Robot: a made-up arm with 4 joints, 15 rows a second.
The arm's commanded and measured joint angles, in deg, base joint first. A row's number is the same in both.
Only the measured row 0 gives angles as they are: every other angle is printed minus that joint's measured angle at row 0.
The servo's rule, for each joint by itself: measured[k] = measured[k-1] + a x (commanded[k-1-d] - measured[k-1]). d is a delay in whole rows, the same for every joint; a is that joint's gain. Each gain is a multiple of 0.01, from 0.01 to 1. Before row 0 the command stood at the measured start. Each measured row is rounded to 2 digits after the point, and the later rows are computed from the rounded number. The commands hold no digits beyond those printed.
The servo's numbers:
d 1
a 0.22 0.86 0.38 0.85
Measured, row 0:
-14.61 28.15 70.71 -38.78
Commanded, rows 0 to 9:
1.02 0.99 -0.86 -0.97
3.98 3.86 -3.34 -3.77
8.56 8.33 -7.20 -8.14
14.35 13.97 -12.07 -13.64
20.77 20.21 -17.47 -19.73
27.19 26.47 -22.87 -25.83
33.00 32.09 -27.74 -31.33
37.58 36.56 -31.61 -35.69
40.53 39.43 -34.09 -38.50
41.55 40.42 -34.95 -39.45
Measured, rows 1 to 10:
0.00 0.00 0.00 0.00
0.22 0.85 -0.33 -0.82
1.05 3.44 -1.47 -3.33
2.70 7.65 -3.65 -7.42
5.26 13.09 -6.85 -12.71
8.67 19.21 -10.89 -18.68
12.74 25.45 -15.44 -24.76
17.20 31.16 -20.11 -30.34
21.68 35.80 -24.48 -34.89
25.83 38.92 -28.13 -37.96

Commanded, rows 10 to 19:
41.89 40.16 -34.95 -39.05
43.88 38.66 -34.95 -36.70
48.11 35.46 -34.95 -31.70
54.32 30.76 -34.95 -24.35
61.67 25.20 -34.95 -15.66
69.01 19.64 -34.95 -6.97
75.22 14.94 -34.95 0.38
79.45 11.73 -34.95 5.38
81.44 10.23 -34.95 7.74
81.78 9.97 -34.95 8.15
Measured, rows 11 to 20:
29.29 40.21 -30.72 -39.23
32.06 40.17 -32.33 -39.08
34.66 38.87 -33.33 -37.06
37.62 35.94 -33.95 -32.50
41.29 31.49 -34.33 -25.57
45.77 26.08 -34.57 -17.15
50.88 20.54 -34.71 -8.50
56.23 15.72 -34.80 -0.95
61.34 12.29 -34.86 4.43
65.76 10.52 -34.89 7.24

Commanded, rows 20 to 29:
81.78 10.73 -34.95 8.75
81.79 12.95 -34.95 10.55
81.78 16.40 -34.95 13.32
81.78 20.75 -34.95 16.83
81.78 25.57 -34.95 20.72
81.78 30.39 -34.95 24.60
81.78 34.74 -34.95 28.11
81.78 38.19 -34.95 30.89
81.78 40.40 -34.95 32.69
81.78 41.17 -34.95 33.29
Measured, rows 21 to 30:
69.28 10.05 -34.91 8.01
72.03 10.63 -34.93 8.64
74.18 12.63 -34.94 10.26
75.85 15.87 -34.94 12.86
77.15 20.07 -34.94 16.23
78.17 24.80 -34.94 20.05
78.96 29.61 -34.94 23.92
79.58 34.02 -34.94 27.48
80.06 37.61 -34.94 30.38
80.44 40.01 -34.94 32.34

